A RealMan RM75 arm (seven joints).
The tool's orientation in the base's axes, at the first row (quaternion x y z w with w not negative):
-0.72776, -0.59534, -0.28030, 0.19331
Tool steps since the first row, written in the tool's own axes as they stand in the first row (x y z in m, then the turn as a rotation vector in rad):
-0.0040, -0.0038, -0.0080, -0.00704, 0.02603, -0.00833
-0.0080, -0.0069, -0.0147, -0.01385, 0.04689, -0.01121
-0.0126, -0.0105, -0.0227, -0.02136, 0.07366, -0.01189
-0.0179, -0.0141, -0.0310, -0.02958, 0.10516, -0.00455
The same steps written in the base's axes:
-0.0057, -0.0071, 0.0034, 0.02295, -0.01609, 0.00327
-0.0104, -0.0136, 0.0058, 0.04186, -0.02754, 0.00223
-0.0160, -0.0212, 0.0088, 0.06683, -0.03945, -0.00064
-0.0217, -0.0296, 0.0117, 0.09775, -0.04798, -0.00987

